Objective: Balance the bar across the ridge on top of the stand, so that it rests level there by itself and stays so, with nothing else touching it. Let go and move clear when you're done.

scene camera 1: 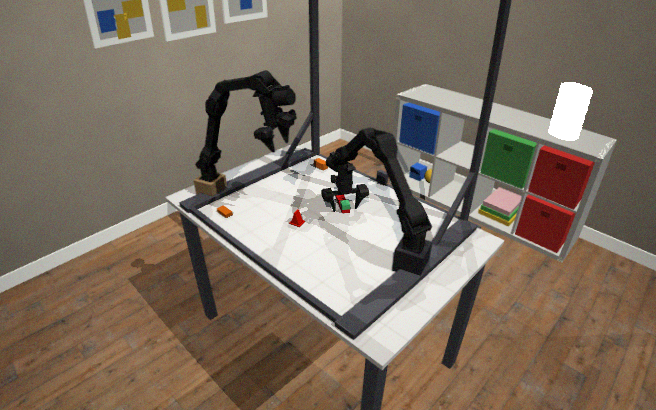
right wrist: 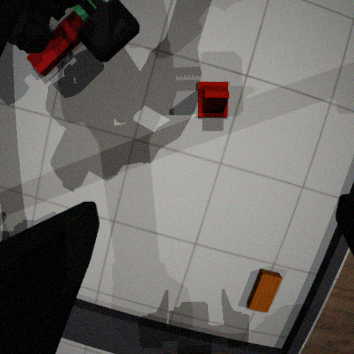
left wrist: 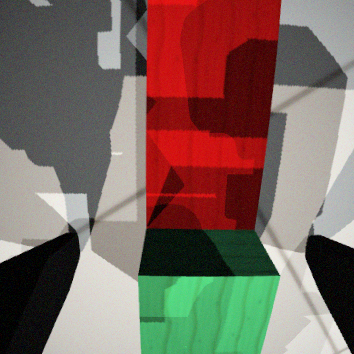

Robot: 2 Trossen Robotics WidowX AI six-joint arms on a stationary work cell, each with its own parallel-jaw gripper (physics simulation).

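Frame: origin at the left arm's base, x ahead, y left, z up, level; metres.
Seen in the pictures: left gripper, between the fingertips: [scene camera 1: 345, 209] [right wrist: 93, 14] [left wrist: 194, 245]; right gripper, between the fingertips: [scene camera 1: 280, 147] [right wrist: 218, 209]; left arm's base, origin of its link: [scene camera 1: 413, 245]; right arm's base, origin of its link: [scene camera 1: 209, 177].
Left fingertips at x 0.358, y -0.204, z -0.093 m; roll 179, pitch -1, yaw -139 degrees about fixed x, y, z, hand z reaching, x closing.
Offsets run from my left fingertips to a thing's top centre.
The red bar {dz +0.038, dx +0.030, dy -0.035 m} [scene camera 1: 340, 199] [left wrist: 210, 115] [right wrist: 54, 46] lies on the table, with a green block {dz +0.038, dx -0.001, dy +0.002 m} [scene camera 1: 345, 205] [left wrist: 205, 310] [right wrist: 80, 11] on top of one end. The red stand [scene camera 1: 297, 218] [right wrist: 213, 100], with a narrow ridge on top, stands apart from the bar, to its left in the scene view. My left gripper [scene camera 1: 345, 208] [left wrist: 194, 245] is open, pointing down over the bar, its fingers on either side of the green-block end with gaps. My right gripper [scene camera 1: 280, 146] [right wrist: 218, 209] is open and empty, high above the table's left side in the scene view.
An orange block {dz +0.016, dx +0.423, dy +0.260 m} [scene camera 1: 225, 211] [right wrist: 265, 291] lies near the table's left corner. Another orange block {dz +0.032, dx +0.272, dy -0.280 m} [scene camera 1: 320, 163] lies at the far edge, and a small dark object {dz +0.057, dx -0.049, dy -0.281 m} [scene camera 1: 382, 177] is farther right there. Dark frame rails border the table, with tall posts [scene camera 1: 314, 75] rising from it.
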